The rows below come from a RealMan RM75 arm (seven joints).
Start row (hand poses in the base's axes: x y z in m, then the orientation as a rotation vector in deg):
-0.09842, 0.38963, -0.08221, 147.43, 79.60, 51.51
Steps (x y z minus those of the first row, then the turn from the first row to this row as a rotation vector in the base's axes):
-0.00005, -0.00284, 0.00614, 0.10, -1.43, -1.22
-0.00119, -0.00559, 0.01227, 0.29, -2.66, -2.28
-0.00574, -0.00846, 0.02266, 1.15, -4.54, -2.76
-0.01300, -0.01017, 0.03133, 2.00, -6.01, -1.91
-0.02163, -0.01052, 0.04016, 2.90, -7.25, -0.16
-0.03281, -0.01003, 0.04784, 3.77, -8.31, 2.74
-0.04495, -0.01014, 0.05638, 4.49, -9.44, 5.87
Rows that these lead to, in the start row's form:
-0.09847, 0.38679, -0.07607, 146.90, 77.50, 53.07
-0.09961, 0.38404, -0.06994, 146.49, 75.67, 54.49
-0.10416, 0.38117, -0.05955, 145.74, 74.40, 57.33
-0.11142, 0.37946, -0.05088, 144.70, 75.09, 59.91
-0.12005, 0.37911, -0.04205, 143.44, 77.09, 62.42
-0.13123, 0.37960, -0.03437, 141.69, 80.73, 64.88
-0.14337, 0.37949, -0.02583, 139.53, 84.66, 67.28

